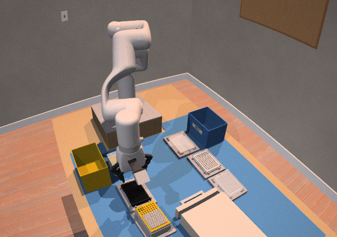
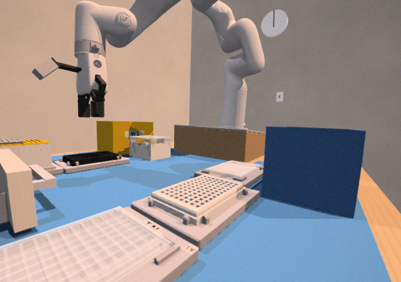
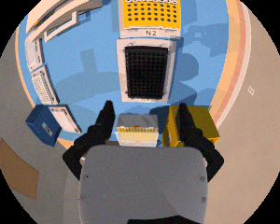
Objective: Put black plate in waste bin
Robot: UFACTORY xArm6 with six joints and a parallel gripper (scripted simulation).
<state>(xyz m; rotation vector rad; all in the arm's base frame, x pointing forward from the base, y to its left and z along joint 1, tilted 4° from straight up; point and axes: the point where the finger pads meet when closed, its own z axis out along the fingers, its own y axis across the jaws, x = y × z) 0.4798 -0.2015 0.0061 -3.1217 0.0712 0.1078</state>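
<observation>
Now: hand 120 mm above the black plate. From my hand the other things lie so: tip box 180 mm behind, 100 mm below, 30 mm to the left; then grey work nest 130 mm below; then yellow-topped rack 160 mm ahead, 80 mm below, 20 mm to the right.
</observation>
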